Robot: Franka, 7 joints.
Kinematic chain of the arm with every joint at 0, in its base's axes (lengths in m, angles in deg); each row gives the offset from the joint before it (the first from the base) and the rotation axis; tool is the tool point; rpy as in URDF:
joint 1: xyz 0 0 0.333 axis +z
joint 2: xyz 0 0 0 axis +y
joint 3: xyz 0 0 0.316 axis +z
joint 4: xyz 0.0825 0 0 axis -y
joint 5: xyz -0.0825 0 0.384 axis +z
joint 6: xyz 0 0 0 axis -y
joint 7: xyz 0.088 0 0 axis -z
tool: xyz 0 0 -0.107 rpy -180 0 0
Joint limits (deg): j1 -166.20..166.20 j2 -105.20..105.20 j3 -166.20..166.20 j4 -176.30..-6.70 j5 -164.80..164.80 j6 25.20..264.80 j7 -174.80..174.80
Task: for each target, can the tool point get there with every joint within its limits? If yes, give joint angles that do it. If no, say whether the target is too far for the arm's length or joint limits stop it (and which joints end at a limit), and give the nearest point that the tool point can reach.
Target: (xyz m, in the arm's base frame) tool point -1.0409 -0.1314 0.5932
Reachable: no: too far | nearest point -0.8261 -0.1043 0.5395 | short by 0.223 m
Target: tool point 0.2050 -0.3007 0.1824
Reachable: yes | joints -120.53 58.03 37.23 -149.39 101.32 45.61 89.97
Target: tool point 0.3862 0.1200 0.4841
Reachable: yes | joints 72.57 -18.02 -36.62 -150.75 51.71 235.02 120.87
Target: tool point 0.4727 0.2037 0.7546
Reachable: yes | joints -90.43 4.92 121.39 -107.24 16.15 223.76 38.17
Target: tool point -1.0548 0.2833 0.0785
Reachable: no: too far | nearest point -0.8069 0.2167 0.1383 | short by 0.264 m
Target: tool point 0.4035 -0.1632 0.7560
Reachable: yes | joints 54.52 73.58 -138.00 -103.96 44.73 100.93 45.93
